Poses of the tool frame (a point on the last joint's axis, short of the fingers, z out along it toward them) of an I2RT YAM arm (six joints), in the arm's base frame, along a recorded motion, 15 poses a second.
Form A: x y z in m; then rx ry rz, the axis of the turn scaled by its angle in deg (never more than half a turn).
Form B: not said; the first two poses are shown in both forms.
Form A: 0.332 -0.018 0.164 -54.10 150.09 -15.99
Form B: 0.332 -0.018 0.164 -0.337 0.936 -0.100 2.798
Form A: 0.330 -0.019 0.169 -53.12 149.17 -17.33
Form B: 0.330 -0.019 0.169 -0.333 0.936 -0.109 2.780
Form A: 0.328 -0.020 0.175 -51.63 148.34 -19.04
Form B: 0.328 -0.020 0.175 -0.326 0.938 -0.120 2.761
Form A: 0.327 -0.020 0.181 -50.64 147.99 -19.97
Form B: 0.327 -0.020 0.181 -0.321 0.939 -0.127 2.752
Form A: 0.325 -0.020 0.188 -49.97 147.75 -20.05
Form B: 0.325 -0.020 0.188 -0.318 0.940 -0.128 2.745
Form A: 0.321 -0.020 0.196 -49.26 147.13 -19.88
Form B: 0.321 -0.020 0.196 -0.315 0.941 -0.127 2.730
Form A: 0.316 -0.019 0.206 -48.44 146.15 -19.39
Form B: 0.316 -0.019 0.206 -0.312 0.942 -0.125 2.708
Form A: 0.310 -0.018 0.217 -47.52 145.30 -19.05
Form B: 0.310 -0.018 0.217 -0.308 0.943 -0.124 2.689
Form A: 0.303 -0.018 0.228 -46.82 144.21 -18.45
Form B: 0.303 -0.018 0.228 -0.307 0.944 -0.121 2.666
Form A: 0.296 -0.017 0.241 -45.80 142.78 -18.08
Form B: 0.296 -0.017 0.241 -0.303 0.945 -0.120 2.636
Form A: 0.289 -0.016 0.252 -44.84 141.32 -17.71
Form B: 0.289 -0.016 0.252 -0.300 0.946 -0.119 2.606
